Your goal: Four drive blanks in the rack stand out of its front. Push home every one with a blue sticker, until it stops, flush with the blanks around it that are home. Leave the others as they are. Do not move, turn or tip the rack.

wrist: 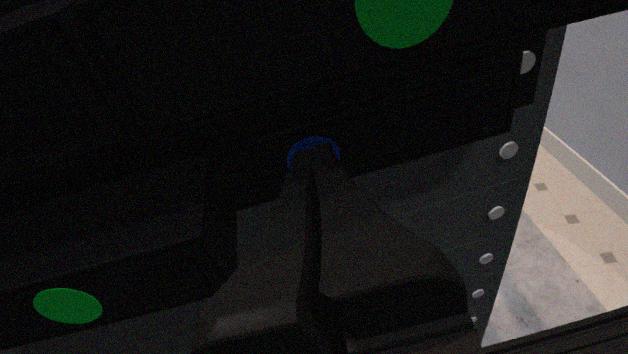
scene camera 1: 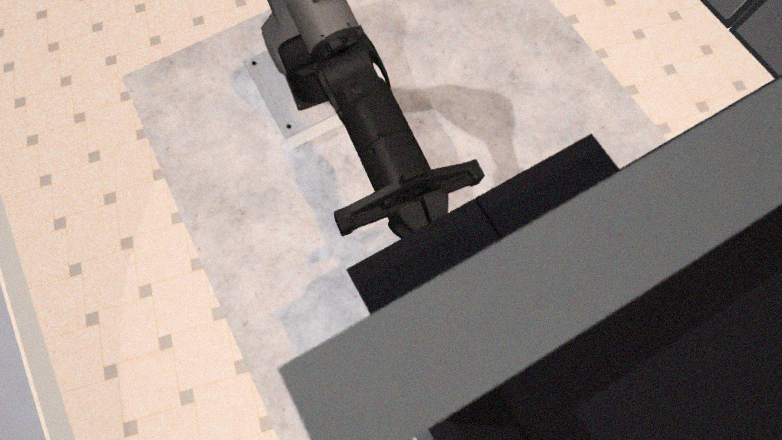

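Note:
My gripper is shut and empty. In the wrist view its joined fingertips lie over the lower part of a blue sticker, on a dark blank; whether they touch is too dark to tell. A green sticker shows above on a blank, and another green sticker is on a blank at the lower left. In the scene view two black blanks stand out of the front of the grey-topped rack, side by side. The fingertips are hidden there beneath the left one.
A rack post with round screw heads runs down the right of the wrist view. The arm reaches from its base plate to the rack's front, over a grey mottled mat on the tiled floor.

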